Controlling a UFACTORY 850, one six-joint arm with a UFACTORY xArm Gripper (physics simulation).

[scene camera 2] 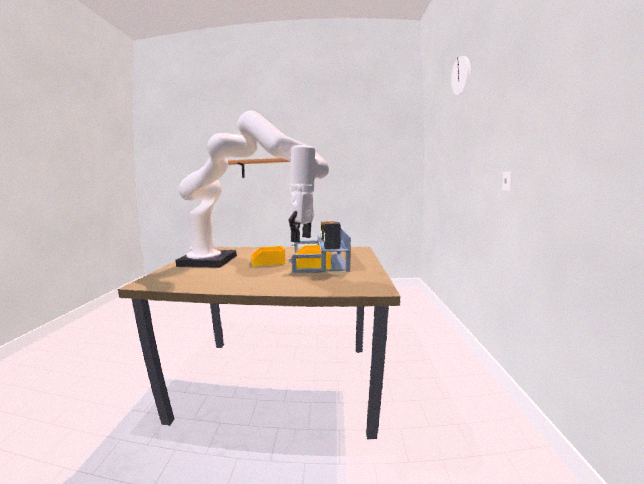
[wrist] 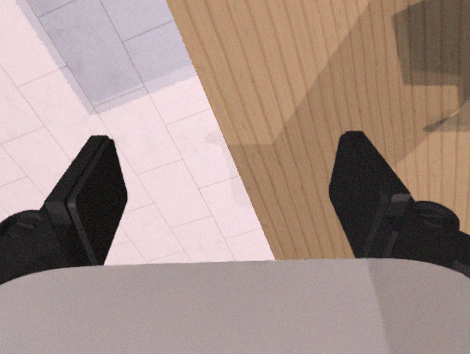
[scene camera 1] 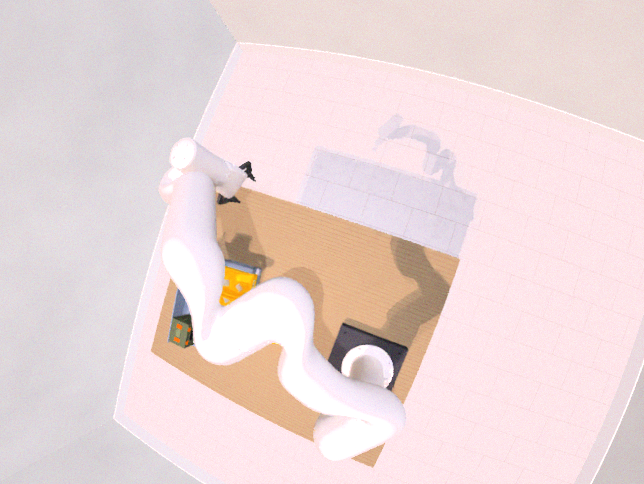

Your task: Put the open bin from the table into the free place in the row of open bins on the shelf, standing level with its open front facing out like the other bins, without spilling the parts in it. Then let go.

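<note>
The yellow open bin (scene camera 2: pixel 269 256) stands on the table (scene camera 2: pixel 260 291) (scene camera 1: pixel 333 244), between the robot's base and the shelf. In scene camera 1 the arm covers nearly all of it. Its parts cannot be made out. The blue-grey shelf (scene camera 1: pixel 179 307) (scene camera 2: pixel 323 261) holds yellow bins (scene camera 1: pixel 239 279) (scene camera 2: pixel 310 261) in its lower level. The arm hides part of the row in scene camera 1, and the free place cannot be made out. My gripper (scene camera 1: pixel 245 189) (scene camera 2: pixel 300 238) (wrist: pixel 228 165) is open and empty, fingers wide apart, above the table edge beyond the shelf's end, away from the bin.
A dark green box with orange marks (scene camera 1: pixel 181 332) (scene camera 2: pixel 331 235) stands on the shelf's upper level. The robot's black base plate (scene camera 1: pixel 343 338) (scene camera 2: pixel 205 261) is at the other side of the table. A brown wall shelf (scene camera 2: pixel 260 161) shows behind the arm.
</note>
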